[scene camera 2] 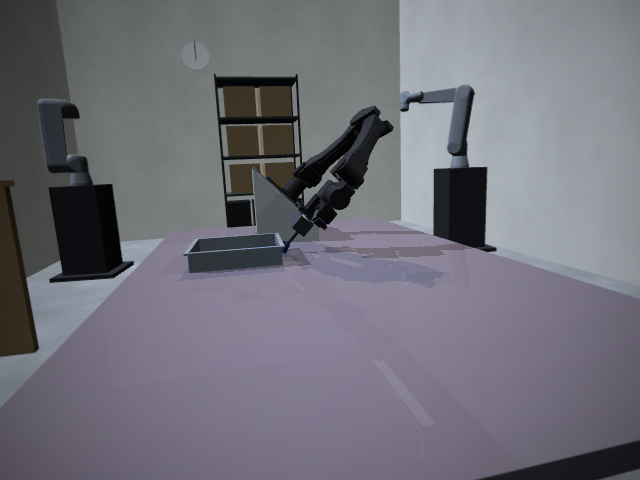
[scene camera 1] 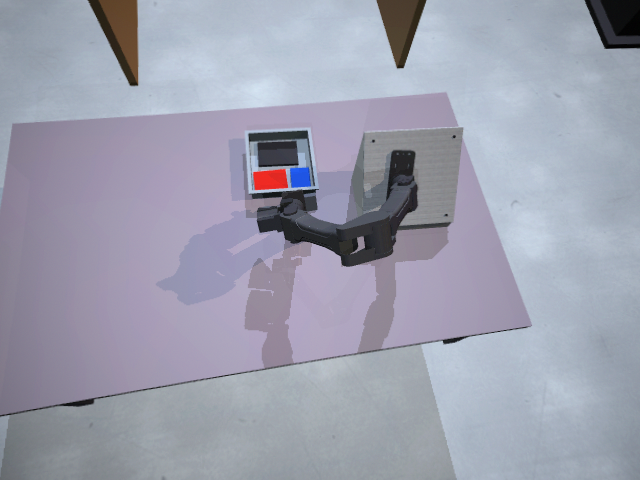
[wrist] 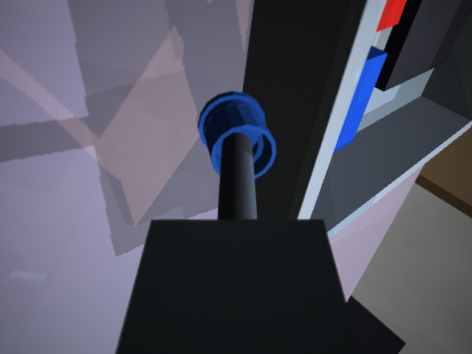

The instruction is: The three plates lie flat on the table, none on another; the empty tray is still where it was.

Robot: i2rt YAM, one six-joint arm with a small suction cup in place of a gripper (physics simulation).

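Frame: origin at the arm's base, x left, y back, z up, level; centimetres.
Where they show: hand, its tool point: (wrist: 236, 118); arm's base, origin of its link: (scene camera 2: 286, 197) (scene camera 1: 399, 183).
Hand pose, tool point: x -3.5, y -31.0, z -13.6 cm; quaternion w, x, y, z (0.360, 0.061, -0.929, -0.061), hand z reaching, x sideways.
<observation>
Things, the pixels of their centre, and the offset from my tool point. Level surfaces: height alone.
- tray, middle of its body: (scene camera 2: 237, 251) (scene camera 1: 281, 163) dx -11.9, dy -4.8, dz +1.9 cm
- red plate, middle of its body: (scene camera 1: 270, 181) dx -6.1, dy -8.4, dz +0.3 cm
- blue plate, middle of its body: (wrist: 314, 119) (scene camera 1: 300, 180) dx -6.1, dy +1.7, dz +0.2 cm
- dark plate, middle of its body: (scene camera 1: 277, 153) dx -17.0, dy -5.8, dz +0.2 cm
- table, height of its surface: dz -0.6 cm
The tray (scene camera 1: 248, 162) (scene camera 2: 235, 262) (wrist: 320, 170) stands upright on the table. Inside it lie a red plate (scene camera 1: 269, 179) (wrist: 391, 15), a blue plate (scene camera 1: 300, 177) (wrist: 362, 100) and a dark plate (scene camera 1: 277, 153) (wrist: 425, 40). Red and blue are side by side along the wall nearest the arm; the dark one is behind them. A pale patch shows beneath the dark plate; I cannot tell what it is. My blue suction cup (scene camera 2: 285, 248) (wrist: 232, 112) is outside the tray, low beside its wall, with nothing held on it. The arm hides it in scene camera 1.
The arm's base sits on a slanted grey board (scene camera 1: 434, 186) (scene camera 2: 266, 206) at the right end of the table (scene camera 1: 103, 232) (scene camera 2: 232, 361). The folded arm (scene camera 1: 320, 229) (scene camera 2: 338, 196) reaches across beside the tray. Two other arms on black pedestals stand beyond the table.
</observation>
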